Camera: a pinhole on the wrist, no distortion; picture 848 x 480 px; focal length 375.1 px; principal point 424.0 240.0 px. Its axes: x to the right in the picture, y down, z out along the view. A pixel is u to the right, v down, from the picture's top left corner.
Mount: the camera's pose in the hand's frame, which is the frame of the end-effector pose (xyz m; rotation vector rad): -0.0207 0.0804 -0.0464 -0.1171 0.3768 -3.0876
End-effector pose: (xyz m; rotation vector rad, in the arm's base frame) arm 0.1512 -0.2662 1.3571 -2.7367 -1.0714 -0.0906
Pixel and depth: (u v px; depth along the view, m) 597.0 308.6 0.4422
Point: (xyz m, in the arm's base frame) -0.0685 -0.2328 0.9827
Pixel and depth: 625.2 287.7 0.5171
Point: -0.1236 -0.2566 0.8954
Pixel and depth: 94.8 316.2 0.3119
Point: 0.3212 -0.0030 1.1847
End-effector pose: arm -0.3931 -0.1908 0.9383 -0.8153 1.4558 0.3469
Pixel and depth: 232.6 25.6 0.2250
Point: -0.3399 0.0192 0.7743
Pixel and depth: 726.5 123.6 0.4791
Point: -0.1496 0.2951 1.2258
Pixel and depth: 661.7 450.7 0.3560
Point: -0.0865 -0.1002 1.1775
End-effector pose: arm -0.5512 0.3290 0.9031 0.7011 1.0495 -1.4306
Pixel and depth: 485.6 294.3 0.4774
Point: -0.5817 -0.0145 1.1463
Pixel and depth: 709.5 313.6 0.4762
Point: -0.5703 0.0953 1.4092
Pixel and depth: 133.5 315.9 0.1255
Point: -0.5260 0.2376 0.8464
